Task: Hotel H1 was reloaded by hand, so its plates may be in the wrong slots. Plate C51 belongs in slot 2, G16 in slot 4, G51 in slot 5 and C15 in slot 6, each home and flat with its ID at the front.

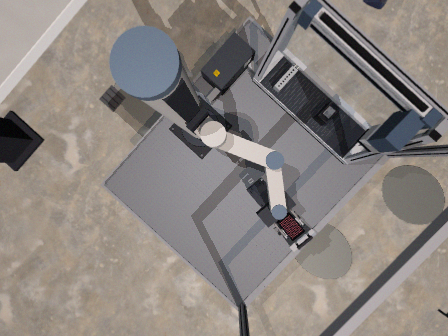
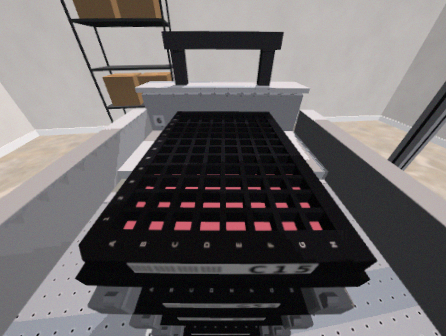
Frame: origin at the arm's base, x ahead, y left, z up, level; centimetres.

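Seen in the pictures: gripper, fingertip midpoint: [image 1: 294, 230] [image 2: 223, 123].
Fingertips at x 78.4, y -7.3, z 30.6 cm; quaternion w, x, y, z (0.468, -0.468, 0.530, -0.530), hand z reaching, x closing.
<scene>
A point is followed by its place in that frame.
Black plate C15 [image 1: 291, 227] @[x 76.2, y -7.1, z 30.3 cm] [image 2: 225, 252] @[x 70.1, y -6.4, z 30.3 cm], with red wells and its ID at the front, is level between the fingers of my gripper [image 1: 291, 228] @[x 78.4, y -7.3, z 30.6 cm] [image 2: 223, 123] @[x 78.4, y -7.3, z 30.6 cm]. My gripper is shut on it. Hotel H1 [image 1: 304, 239] @[x 84.3, y -7.1, z 32.2 cm] [image 2: 225, 106] @[x 82.4, y -8.0, z 30.7 cm] stands at the deck's lower right edge, with its end wall and handle beyond the plate. C15 is over the hotel, above a stack of plates. The nearest plate below [image 2: 220, 296] @[x 70.0, y -6.2, z 26.2 cm] and the ones under it show their front labels, too small and blurred to read. I cannot tell where G16, G51 and C51 sit.
A dark block [image 1: 267, 215] @[x 61.1, y -10.5, z 35.8 cm] is beside the hotel under the arm. A black box [image 1: 227, 62] @[x -11.4, y 39.0, z 12.8 cm] stands near the robot column [image 1: 145, 62] @[x 0.3, y 0.1, z 89.5 cm]. A framed machine [image 1: 372, 60] @[x 44.1, y 64.1, z 52.1 cm] stands at the upper right. A shelf rack [image 2: 120, 22] is by the wall.
</scene>
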